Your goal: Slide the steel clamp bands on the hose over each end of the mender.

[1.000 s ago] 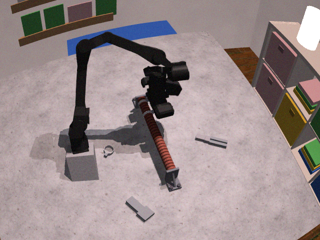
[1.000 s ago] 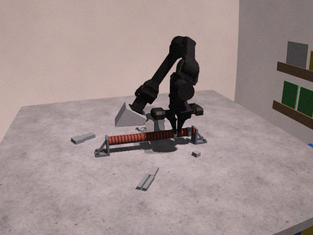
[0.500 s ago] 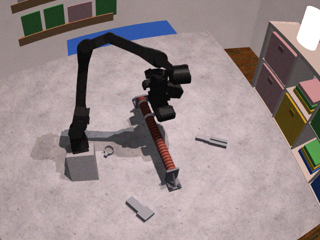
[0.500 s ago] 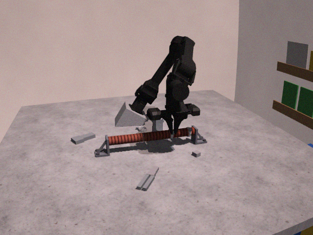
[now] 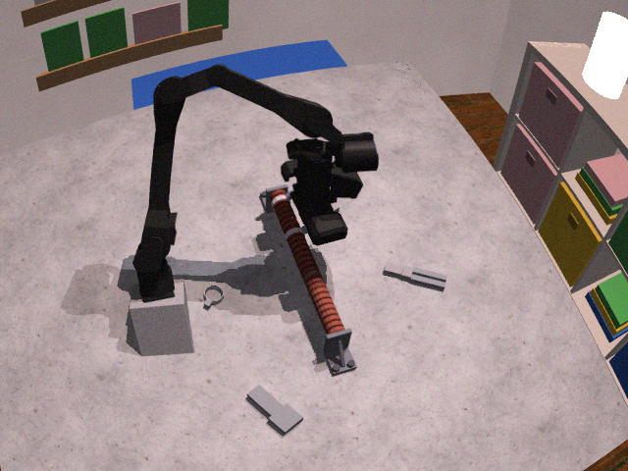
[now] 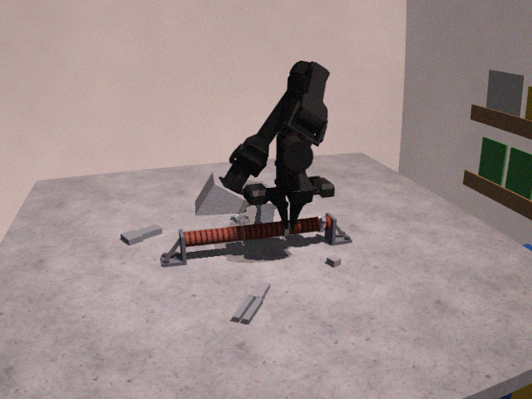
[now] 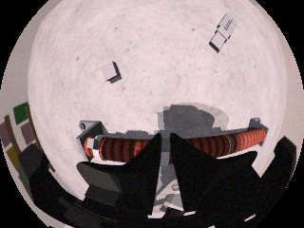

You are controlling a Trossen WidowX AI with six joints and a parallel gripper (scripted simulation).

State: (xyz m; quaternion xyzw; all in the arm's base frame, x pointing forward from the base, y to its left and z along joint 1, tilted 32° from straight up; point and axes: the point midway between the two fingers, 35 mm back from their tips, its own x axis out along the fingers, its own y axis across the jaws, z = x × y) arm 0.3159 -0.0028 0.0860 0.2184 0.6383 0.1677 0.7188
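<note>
The small grey block lies 8 cm ahead of my hand, 7 cm to the left of it and 9 cm below it.
</note>
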